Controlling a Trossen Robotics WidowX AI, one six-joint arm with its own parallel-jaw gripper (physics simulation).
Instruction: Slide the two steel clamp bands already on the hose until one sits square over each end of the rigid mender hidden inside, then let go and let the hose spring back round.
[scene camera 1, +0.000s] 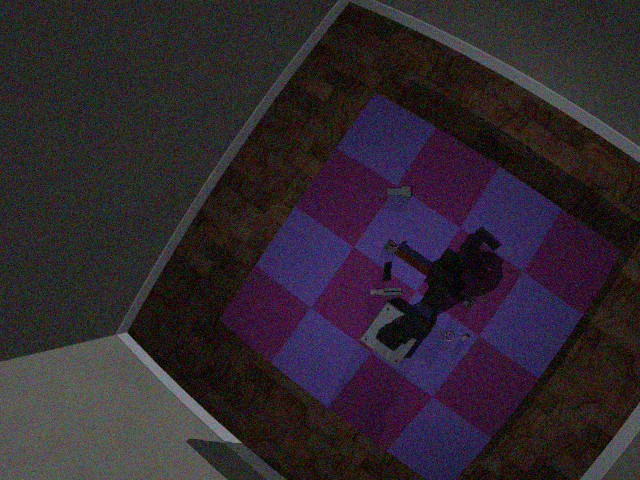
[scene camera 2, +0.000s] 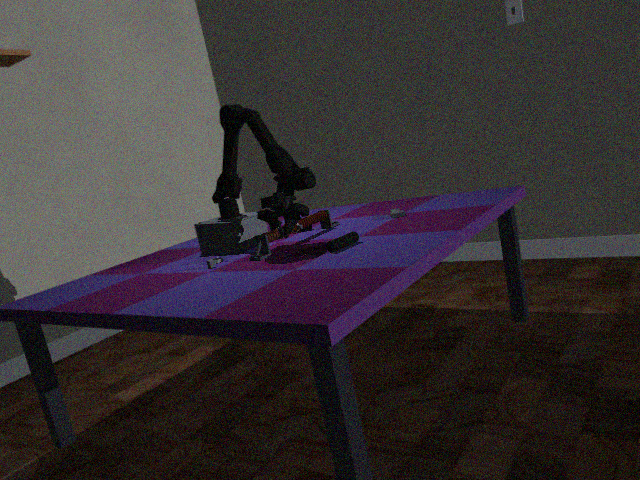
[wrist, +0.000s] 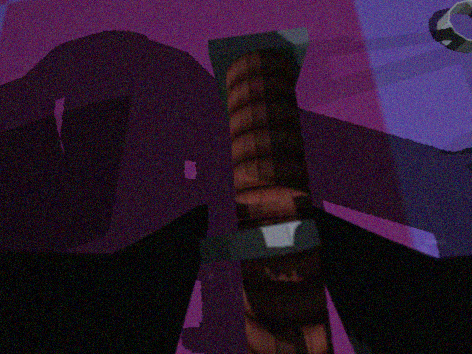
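Note:
A ribbed brown hose (wrist: 260, 140) (scene camera 1: 413, 257) (scene camera 2: 312, 220) lies low over the checkered table (scene camera 1: 304, 252) (scene camera 2: 347, 290). In the wrist view it runs straight away from me between my black fingers. My gripper (wrist: 255, 213) (scene camera 1: 431, 272) (scene camera 2: 286, 228) is shut on a grey steel clamp band (wrist: 256, 243) that wraps the hose right at my fingertips. A second grey piece (wrist: 263, 39) crosses the hose at its far end; I cannot tell if it is the other band or an end bracket. The mender inside the hose is hidden.
A dark cylinder (scene camera 1: 388, 270) (scene camera 2: 342, 242) and a flat grey bar (scene camera 1: 386, 290) lie beside the hose. A small grey block (scene camera 1: 400, 191) (scene camera 2: 397, 212) sits farther off. A black piece (scene camera 1: 489, 236) lies behind the arm. The arm's base plate (scene camera 1: 379, 324) is near the table's middle.

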